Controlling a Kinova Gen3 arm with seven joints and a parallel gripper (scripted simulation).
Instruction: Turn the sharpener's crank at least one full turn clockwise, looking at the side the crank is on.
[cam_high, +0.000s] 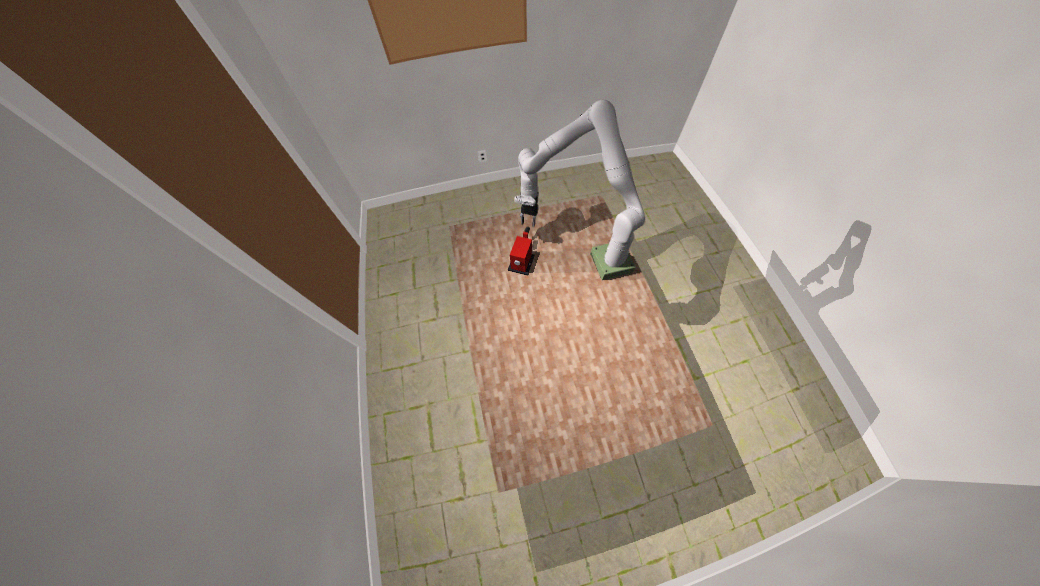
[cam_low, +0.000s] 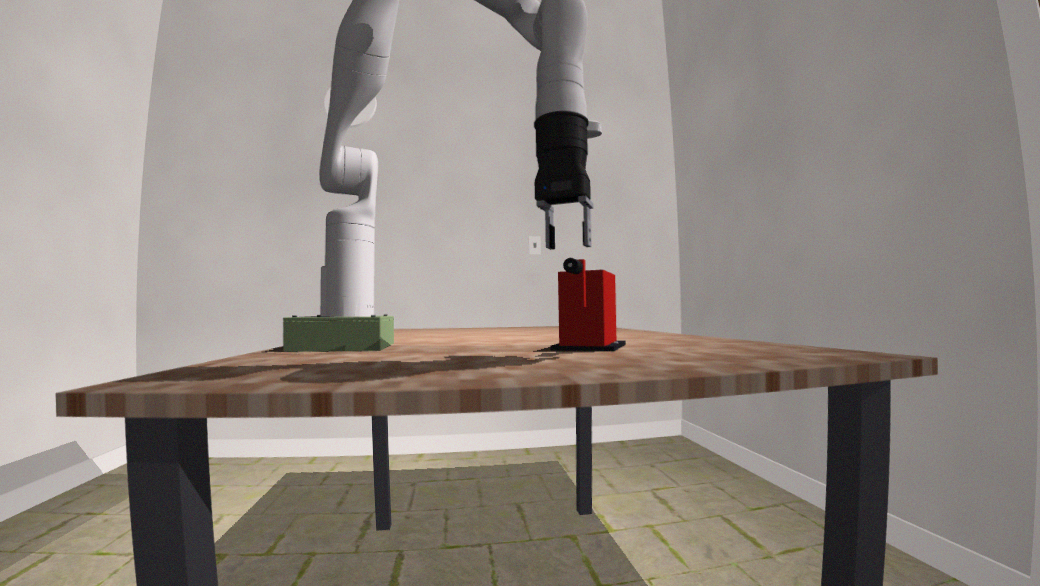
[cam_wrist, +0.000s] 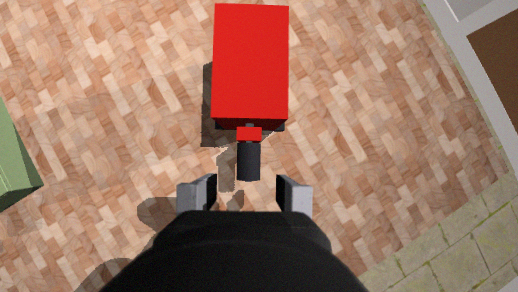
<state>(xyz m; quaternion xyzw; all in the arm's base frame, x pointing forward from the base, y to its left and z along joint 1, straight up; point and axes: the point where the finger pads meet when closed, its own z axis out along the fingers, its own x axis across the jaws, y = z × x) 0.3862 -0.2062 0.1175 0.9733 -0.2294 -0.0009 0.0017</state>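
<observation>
My gripper is now 40 mm above the dark handle, 20 mm to the right of it and 10 mm short of it.
</observation>
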